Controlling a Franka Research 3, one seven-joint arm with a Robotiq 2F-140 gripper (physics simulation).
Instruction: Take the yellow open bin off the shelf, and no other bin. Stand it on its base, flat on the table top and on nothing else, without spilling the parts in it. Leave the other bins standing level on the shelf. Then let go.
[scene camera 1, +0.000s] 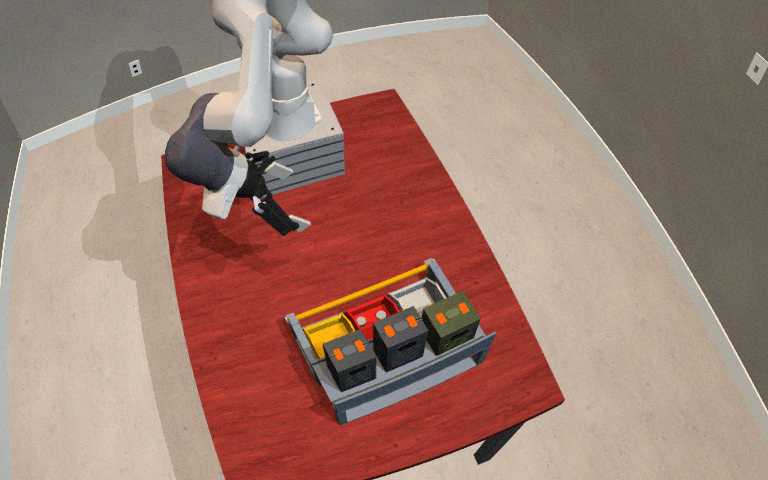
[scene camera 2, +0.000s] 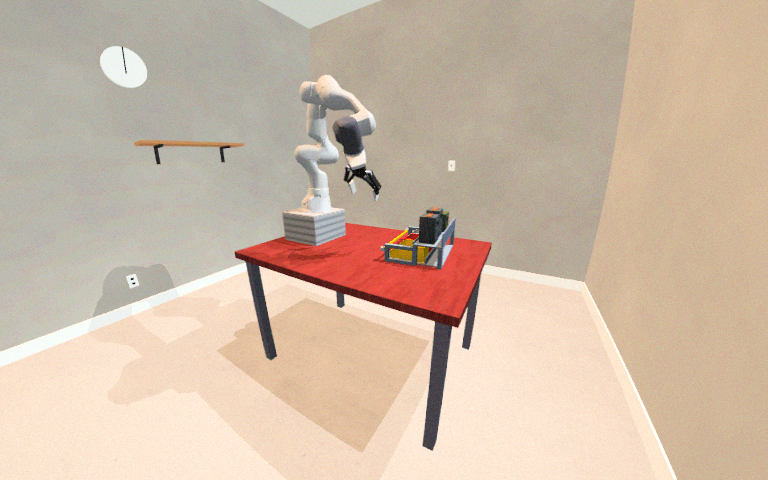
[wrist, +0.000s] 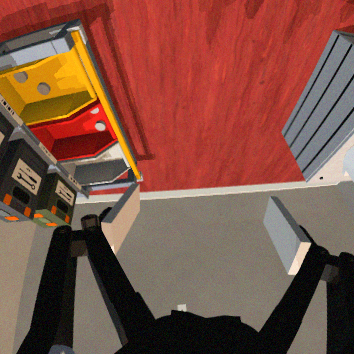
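The yellow open bin (scene camera 1: 334, 335) (scene camera 2: 400, 254) (wrist: 67, 75) sits in the lower front row of the grey shelf (scene camera 1: 419, 373) (scene camera 2: 440, 257) (wrist: 40, 52), at one end, behind the yellow front bar. The wrist view shows small round grey parts inside it. A red bin (scene camera 1: 370, 326) (wrist: 75, 142) stands beside it, with round parts in it, and a white bin (scene camera 1: 419, 297) (wrist: 100, 173) stands beyond the red one. My gripper (scene camera 1: 290, 196) (scene camera 2: 364, 191) (wrist: 202, 203) is open and empty, high above the table between shelf and robot base, apart from the bins.
Two dark grey boxes (scene camera 1: 351, 362) (scene camera 1: 400, 339) and a green box (scene camera 1: 451, 322) (wrist: 57, 200) stand on the upper level, behind the open bins. One grey box rises close behind the yellow bin. The grey pedestal (scene camera 1: 311, 161) (scene camera 2: 314, 226) (wrist: 320, 105) carries the arm.
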